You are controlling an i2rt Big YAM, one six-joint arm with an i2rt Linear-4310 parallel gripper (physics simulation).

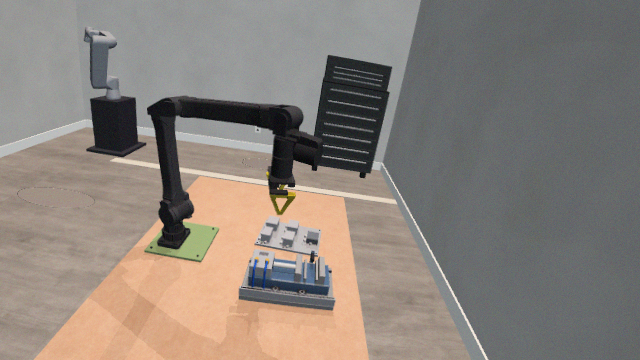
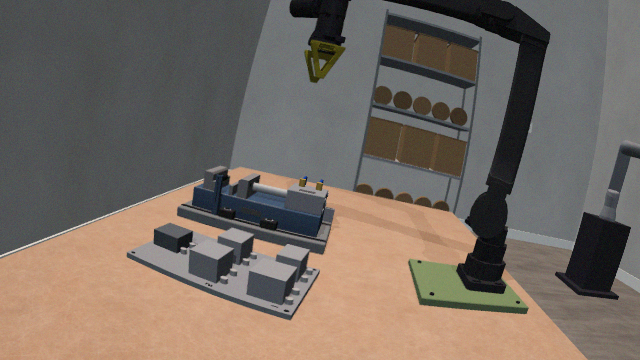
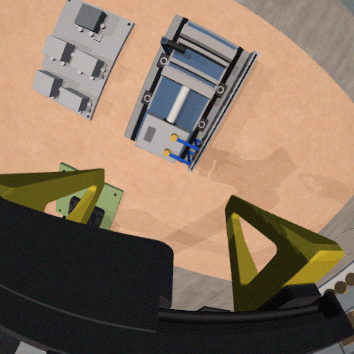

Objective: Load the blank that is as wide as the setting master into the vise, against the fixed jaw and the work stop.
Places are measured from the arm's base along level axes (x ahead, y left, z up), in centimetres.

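Pixels of known places: gripper, between the fingertips: (image 1: 277,205) (image 2: 316,80) (image 3: 167,189); arm's base, origin of its link: (image 1: 174,238) (image 2: 479,281).
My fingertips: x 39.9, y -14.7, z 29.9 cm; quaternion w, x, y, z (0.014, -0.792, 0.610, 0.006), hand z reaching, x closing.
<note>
Ahead of a thing's pixels: the offset from my fingertips to its middle. "pt": to the spot under its first point.
My gripper (image 1: 280,212) (image 2: 317,79) (image 3: 167,189) is open and empty, high above the table. Several light grey blanks, among them one {dx +3.4, dy +25.3, dz -28.5 cm} (image 1: 288,239) {dx +4.1, dy +34.3, dz -28.5 cm} (image 2: 211,261) (image 3: 87,64) and another (image 2: 271,281) (image 3: 74,99), sit on a grey plate {dx +3.6, dy +29.8, dz -30.7 cm} (image 2: 160,257) (image 3: 115,40) beside small pins. Their widths look different. A darker block {dx +13.0, dy +29.2, dz -29.0 cm} (image 1: 312,236) (image 2: 172,238) (image 3: 90,18) sits at one end. The blue vise {dx +6.3, dy +1.9, dz -26.1 cm} (image 1: 315,286) (image 2: 250,211) has a fixed jaw (image 1: 321,270) (image 2: 216,178), a movable jaw (image 1: 299,267) (image 2: 247,186) (image 3: 189,81) and a dark upright work stop {pt dx +12.9, dy +7.2, dz -21.6 cm} (image 1: 312,256) (image 2: 218,195). I see no blank between the jaws.
Two blue hoses {pt dx -4.7, dy -5.1, dz -22.4 cm} (image 1: 253,274) (image 3: 185,145) run from brass fittings at the vise's cylinder end. The arm stands on a green base plate (image 1: 205,240) (image 2: 435,287) (image 3: 116,200). A black drawer cabinet (image 1: 350,125), a second arm's pedestal (image 1: 114,125) (image 2: 597,255) and a shelf rack stand farther off.
</note>
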